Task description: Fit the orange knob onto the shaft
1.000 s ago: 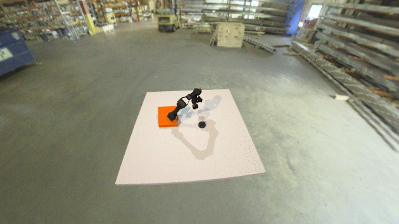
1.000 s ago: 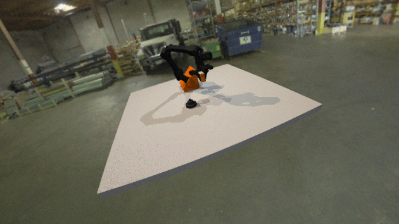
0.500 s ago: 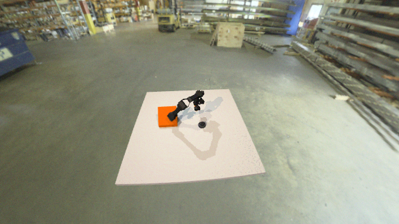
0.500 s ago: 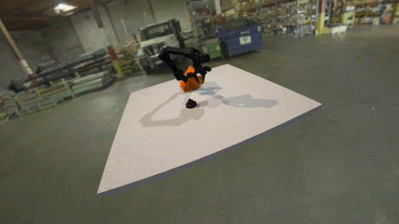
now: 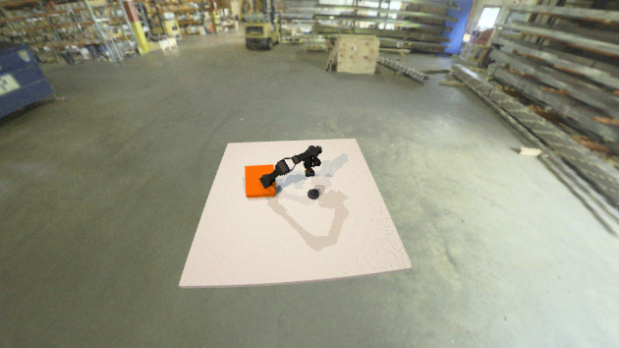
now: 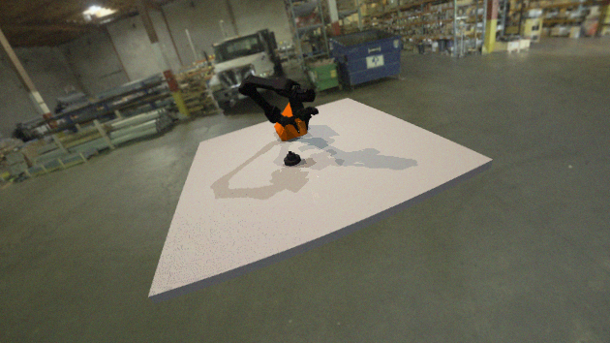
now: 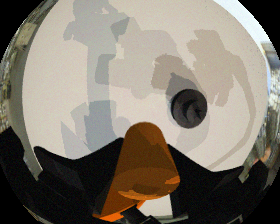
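The dark round pedestal is 2 cm ahead of my gripper tip, 10 cm to the right of it and 9 cm below it. The rest, counted from my gripper tip: orange knob 2 cm above.
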